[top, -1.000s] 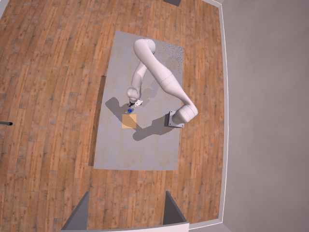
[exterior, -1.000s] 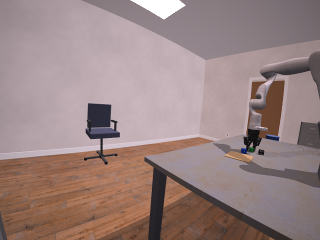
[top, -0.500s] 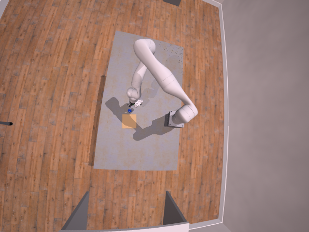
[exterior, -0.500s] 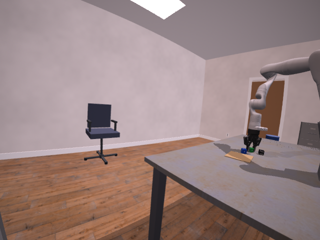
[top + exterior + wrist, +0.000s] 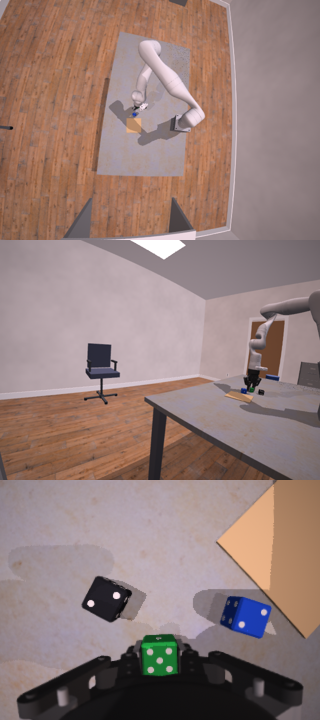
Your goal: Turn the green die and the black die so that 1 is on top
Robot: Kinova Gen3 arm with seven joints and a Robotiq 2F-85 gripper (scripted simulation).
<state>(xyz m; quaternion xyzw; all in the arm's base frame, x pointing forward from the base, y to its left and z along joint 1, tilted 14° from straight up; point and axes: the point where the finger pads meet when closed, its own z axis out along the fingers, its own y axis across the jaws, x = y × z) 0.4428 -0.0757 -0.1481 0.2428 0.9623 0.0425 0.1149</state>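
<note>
My hand is 7 cm past the black die and 1 cm to the left of it. Also, from my hand: blue die (1 cm ahead, 9 cm to the left); tan mat (1 cm behind, 19 cm to the left, 2 cm below); green die (right at my hand).
</note>
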